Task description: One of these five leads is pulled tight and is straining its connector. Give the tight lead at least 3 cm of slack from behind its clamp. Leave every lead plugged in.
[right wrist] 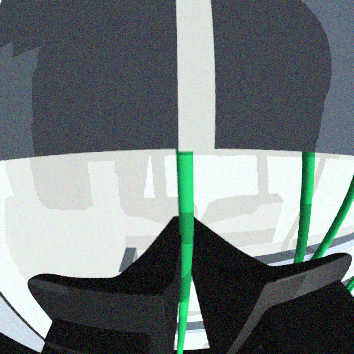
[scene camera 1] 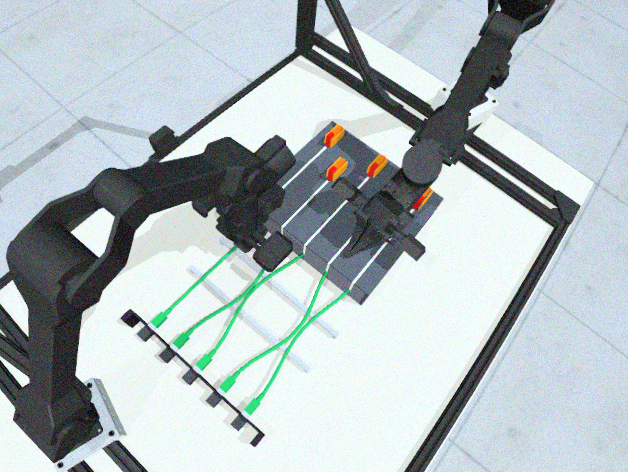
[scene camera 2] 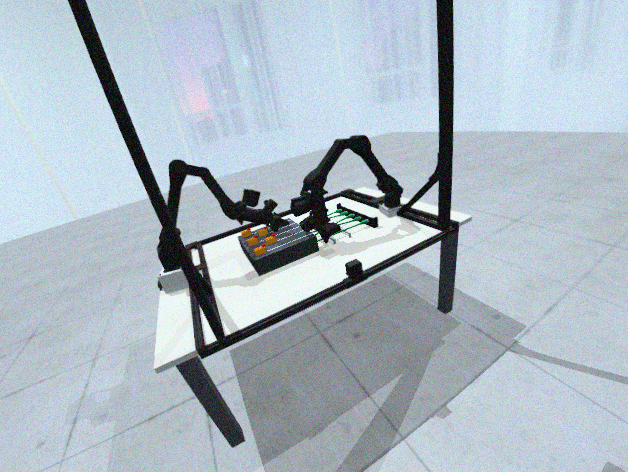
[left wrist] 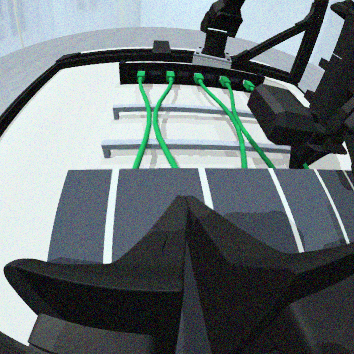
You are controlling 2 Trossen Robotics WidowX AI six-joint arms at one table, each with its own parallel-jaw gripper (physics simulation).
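Frame: origin at the left arm's base, x ahead, y left, z up, level; centimetres.
Seen in the pictures: left gripper, fingertip midpoint: (scene camera 1: 345,256) (scene camera 2: 289,223) (left wrist: 183,203); right gripper, fingertip midpoint: (scene camera 1: 243,245) (scene camera 2: 326,242); left arm's base at its link origin: (scene camera 2: 174,266); right arm's base at its link origin: (scene camera 1: 75,424) (scene camera 2: 393,205) (left wrist: 212,53).
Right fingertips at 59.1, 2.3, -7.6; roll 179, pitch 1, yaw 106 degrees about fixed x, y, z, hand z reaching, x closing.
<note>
Offsets run from my right fingertips to a thing's top centre, as dx, dy, dz. "*": to the spot under its first point.
The straight green lead (scene camera 1: 200,284) (right wrist: 185,185) runs from the leftmost connector in scene camera 1 to the slate block (scene camera 1: 421,223) (scene camera 2: 289,256) (left wrist: 150,185) (right wrist: 100,75). My right gripper (right wrist: 182,222) is shut on this lead just outside the block edge; its fingertips are hidden by the arm in scene camera 1. My left gripper (scene camera 1: 346,254) (left wrist: 183,203) is shut and empty above the block. Orange-and-red clamps @[* -25.1, -7.4, +8.4] (scene camera 1: 334,136) (scene camera 2: 259,249) stand at the block's far end. The other green leads @[* +3.1, +20.8, +2.6] (scene camera 1: 289,345) (left wrist: 147,125) curve and cross in pairs. The visible green plugs sit in the black connector strip @[* +14.7, +29.9, +4.4] (scene camera 1: 257,437) (left wrist: 127,73).
Two low pale rails (scene camera 1: 299,363) (scene camera 1: 329,329) (left wrist: 175,145) lie crosswise under the leads, between strip and block. The black table frame (scene camera 1: 487,324) borders the white table. The right arm stands close beside the block; the left arm reaches over several clamps.
</note>
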